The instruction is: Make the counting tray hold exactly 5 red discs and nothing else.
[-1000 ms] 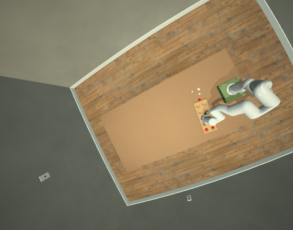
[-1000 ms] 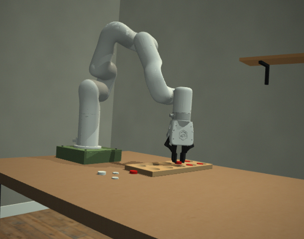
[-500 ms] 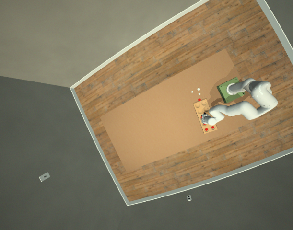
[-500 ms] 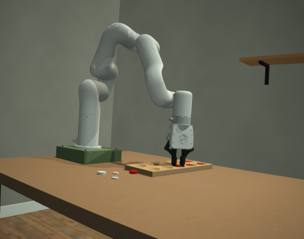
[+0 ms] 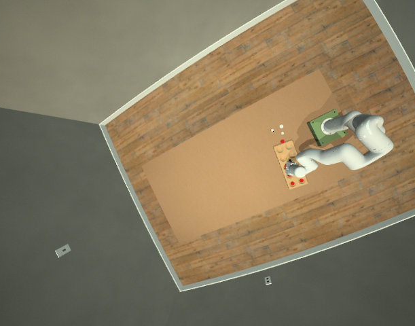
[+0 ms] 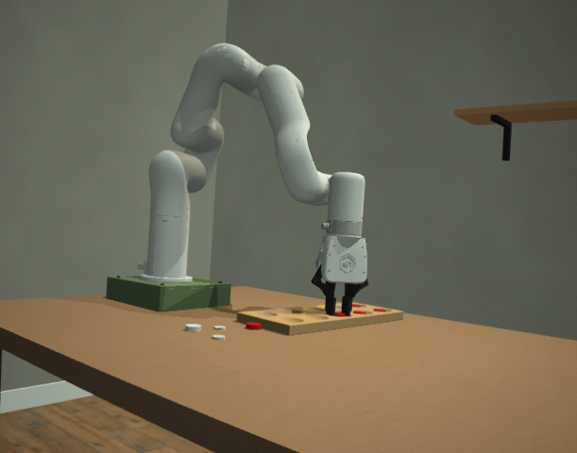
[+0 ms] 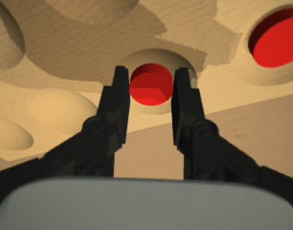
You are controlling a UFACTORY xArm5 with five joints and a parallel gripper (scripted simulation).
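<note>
Now: hand 3 cm past the wooden counting tray, 3 cm above it and 1 cm to the right of it.
</note>
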